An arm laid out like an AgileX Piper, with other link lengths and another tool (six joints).
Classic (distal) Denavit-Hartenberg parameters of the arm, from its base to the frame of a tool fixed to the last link. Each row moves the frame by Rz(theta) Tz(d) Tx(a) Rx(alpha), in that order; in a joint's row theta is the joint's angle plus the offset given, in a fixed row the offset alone. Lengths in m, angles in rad.
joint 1: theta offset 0, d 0.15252, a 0, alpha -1.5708
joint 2: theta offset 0.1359, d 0, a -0.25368, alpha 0
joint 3: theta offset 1.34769, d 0, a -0.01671, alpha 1.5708
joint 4: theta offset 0, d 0.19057, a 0, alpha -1.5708
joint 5: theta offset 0, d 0, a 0, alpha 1.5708
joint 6: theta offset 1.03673, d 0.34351, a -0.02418, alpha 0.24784
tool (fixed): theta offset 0, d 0.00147, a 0, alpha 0
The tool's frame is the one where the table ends.
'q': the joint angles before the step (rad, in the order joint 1, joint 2, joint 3, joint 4, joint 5, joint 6). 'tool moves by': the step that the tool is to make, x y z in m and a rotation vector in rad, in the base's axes. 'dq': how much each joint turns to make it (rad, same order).
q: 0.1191 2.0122 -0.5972 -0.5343 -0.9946 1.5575
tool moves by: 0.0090 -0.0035 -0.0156 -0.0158 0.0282 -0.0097
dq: 0.0001 0.0440 -0.0573 -0.0001 0.0444 0.0116
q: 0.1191 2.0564 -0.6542 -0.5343 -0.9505 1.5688
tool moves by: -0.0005 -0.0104 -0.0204 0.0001 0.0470 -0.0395
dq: 0.0002 0.0370 0.0001 0.0389 0.0102 0.0017
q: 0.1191 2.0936 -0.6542 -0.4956 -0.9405 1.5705
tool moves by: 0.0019 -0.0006 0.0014 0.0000 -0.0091 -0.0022
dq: -0.0001 0.0049 -0.0001 0.0075 -0.0115 -0.0097
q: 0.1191 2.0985 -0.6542 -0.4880 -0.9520 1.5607
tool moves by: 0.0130 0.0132 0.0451 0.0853 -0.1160 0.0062
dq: -0.0002 -0.0022 0.0112 0.0084 -0.1518 0.0002
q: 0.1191 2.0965 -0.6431 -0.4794 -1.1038 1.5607
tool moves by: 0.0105 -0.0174 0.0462 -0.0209 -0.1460 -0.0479
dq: 0.0000 -0.0458 0.0545 0.0856 -0.1173 -0.1159
